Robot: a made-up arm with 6 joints.
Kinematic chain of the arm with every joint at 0, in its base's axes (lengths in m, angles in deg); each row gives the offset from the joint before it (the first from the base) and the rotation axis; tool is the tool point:
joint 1: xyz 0 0 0.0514 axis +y
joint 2: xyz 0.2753 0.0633 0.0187 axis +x
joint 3: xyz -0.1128 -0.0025 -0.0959 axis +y
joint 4: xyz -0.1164 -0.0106 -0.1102 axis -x
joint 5: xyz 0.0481 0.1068 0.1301 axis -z
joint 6: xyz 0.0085 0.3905 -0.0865 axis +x
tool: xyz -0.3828 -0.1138 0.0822
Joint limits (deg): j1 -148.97..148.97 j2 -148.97..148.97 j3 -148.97..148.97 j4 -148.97..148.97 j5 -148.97..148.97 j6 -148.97..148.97
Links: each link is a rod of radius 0.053 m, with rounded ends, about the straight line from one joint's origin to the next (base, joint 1, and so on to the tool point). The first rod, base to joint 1, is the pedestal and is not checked.
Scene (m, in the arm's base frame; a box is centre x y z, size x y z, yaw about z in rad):
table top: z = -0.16
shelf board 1: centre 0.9 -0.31 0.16 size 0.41 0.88 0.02 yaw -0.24
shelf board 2: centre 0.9 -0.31 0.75 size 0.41 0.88 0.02 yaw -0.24
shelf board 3: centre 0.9 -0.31 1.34 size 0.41 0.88 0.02 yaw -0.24
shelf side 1: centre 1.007 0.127 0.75 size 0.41 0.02 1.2 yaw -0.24
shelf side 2: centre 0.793 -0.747 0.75 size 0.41 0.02 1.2 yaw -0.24
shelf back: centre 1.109 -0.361 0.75 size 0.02 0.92 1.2 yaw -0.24
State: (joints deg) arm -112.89 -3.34 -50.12 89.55 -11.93 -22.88
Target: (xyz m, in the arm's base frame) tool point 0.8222 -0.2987 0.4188
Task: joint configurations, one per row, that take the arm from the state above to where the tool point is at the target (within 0.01 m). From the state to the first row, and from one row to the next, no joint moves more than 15 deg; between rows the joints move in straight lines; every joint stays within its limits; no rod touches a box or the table.
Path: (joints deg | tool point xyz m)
1: -103.74 -8.58 -51.21 94.18 -6.34 -34.93 | 0.7045 0.0753 0.5074
2: -94.58 -13.81 -52.29 98.81 -0.76 -46.98 | 0.7696 -0.0406 0.4835
3: -85.43 -19.05 -53.38 103.44 4.83 -59.04 | 0.8105 -0.1688 0.4513
4: -76.28 -24.28 -54.47 108.07 10.42 -71.09 | 0.8222 -0.2987 0.4189

